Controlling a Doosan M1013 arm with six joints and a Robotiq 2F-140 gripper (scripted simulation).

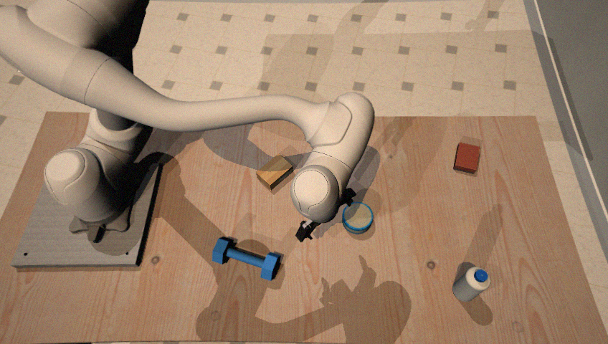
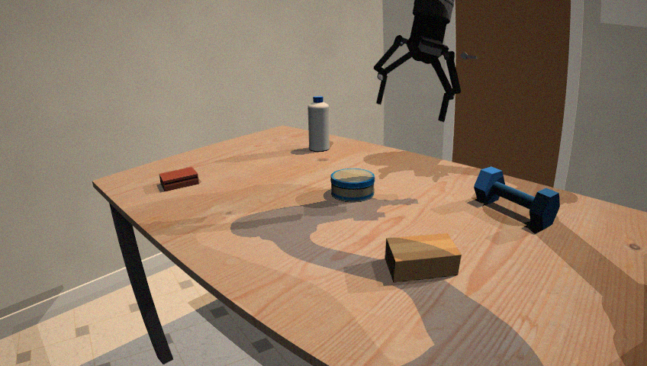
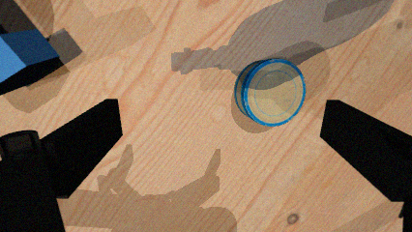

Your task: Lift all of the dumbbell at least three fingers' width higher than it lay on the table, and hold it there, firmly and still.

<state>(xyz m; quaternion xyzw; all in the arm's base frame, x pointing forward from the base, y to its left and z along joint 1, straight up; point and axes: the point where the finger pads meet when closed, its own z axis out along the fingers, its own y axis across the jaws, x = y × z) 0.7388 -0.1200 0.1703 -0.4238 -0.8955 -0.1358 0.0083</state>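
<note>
My hand is 250 mm past the blue dumbbell, 60 mm to the left of it and 170 mm above it.
</note>
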